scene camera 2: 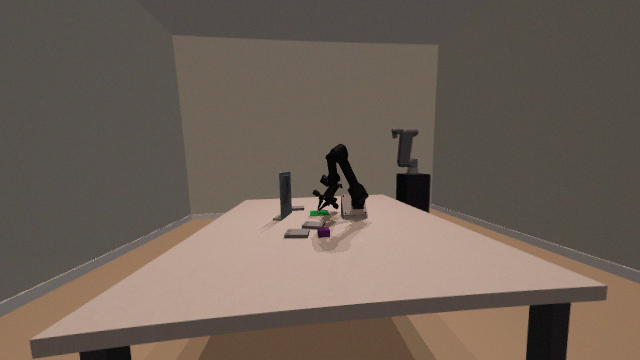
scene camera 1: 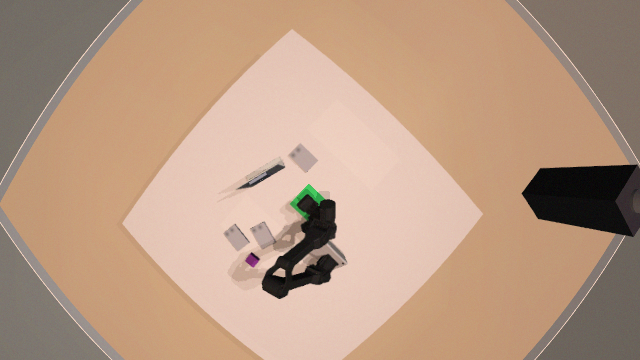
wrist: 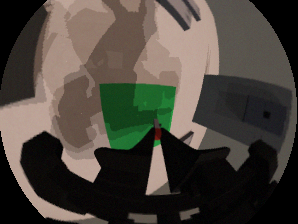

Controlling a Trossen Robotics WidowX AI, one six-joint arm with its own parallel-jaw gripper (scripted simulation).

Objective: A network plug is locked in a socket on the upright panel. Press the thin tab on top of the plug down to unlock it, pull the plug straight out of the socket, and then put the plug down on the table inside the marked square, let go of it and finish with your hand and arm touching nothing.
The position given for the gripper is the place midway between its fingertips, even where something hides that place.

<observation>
In view: the gripper [wrist: 157, 130] and an upright panel [wrist: 246, 110].
</observation>
